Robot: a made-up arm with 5 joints.
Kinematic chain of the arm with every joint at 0, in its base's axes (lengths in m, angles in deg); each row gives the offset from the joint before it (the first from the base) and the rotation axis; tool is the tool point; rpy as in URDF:
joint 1: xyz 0 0 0.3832 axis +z
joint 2: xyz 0 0 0 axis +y
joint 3: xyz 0.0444 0 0.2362 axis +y
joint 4: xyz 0.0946 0 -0.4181 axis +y
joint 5: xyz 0.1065 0 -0.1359 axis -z
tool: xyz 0 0 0 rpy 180 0 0
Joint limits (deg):
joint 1: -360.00..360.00
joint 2: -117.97..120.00
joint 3: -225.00..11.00
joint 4: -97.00..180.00
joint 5: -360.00..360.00
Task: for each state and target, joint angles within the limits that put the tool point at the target. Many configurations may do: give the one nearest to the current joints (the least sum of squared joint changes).
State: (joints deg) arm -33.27 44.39 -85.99 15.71 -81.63
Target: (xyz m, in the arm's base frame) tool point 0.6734 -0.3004 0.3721
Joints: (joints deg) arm -24.04 33.48 -89.60 13.92 -81.63
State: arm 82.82 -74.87 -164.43 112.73 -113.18
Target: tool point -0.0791 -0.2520 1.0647
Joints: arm 72.57 -47.58 -152.67 99.55 -113.18
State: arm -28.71 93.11 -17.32 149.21 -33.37
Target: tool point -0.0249 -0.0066 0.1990
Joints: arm 14.85 78.87 -32.41 162.23 -33.37
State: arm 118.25 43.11 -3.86 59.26 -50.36
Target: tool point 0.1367 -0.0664 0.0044
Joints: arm 154.09 61.00 -14.55 47.13 -50.36
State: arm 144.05 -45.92 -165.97 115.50 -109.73
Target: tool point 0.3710 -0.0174 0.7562
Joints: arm 177.31 -64.91 -156.64 175.47 -109.73
